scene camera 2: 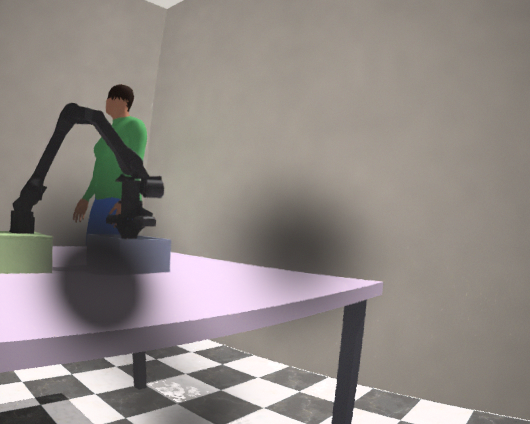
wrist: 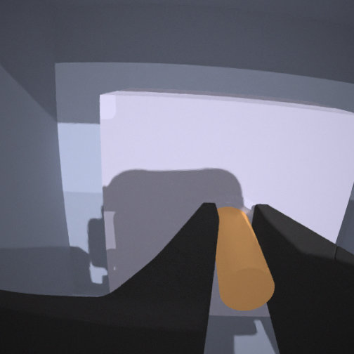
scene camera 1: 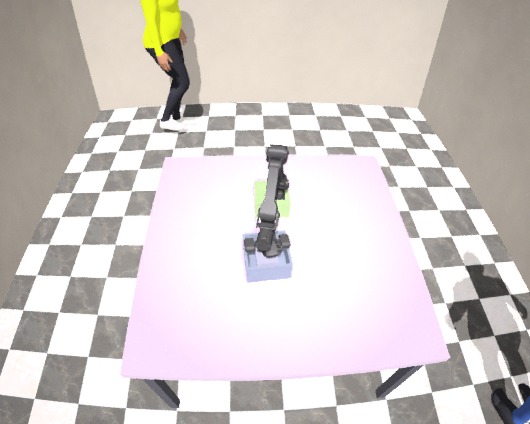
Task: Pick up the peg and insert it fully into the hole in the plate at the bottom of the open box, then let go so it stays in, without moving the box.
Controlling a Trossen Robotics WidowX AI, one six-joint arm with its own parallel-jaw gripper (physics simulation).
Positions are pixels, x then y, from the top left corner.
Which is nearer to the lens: the blue-grey box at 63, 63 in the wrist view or the orange peg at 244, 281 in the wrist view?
The orange peg.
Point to a blue-grey box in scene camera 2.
111, 253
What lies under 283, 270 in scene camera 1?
A blue-grey box.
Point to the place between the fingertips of the gripper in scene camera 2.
129, 249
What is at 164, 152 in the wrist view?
A pale plate.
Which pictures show the orange peg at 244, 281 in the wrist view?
The wrist view only.
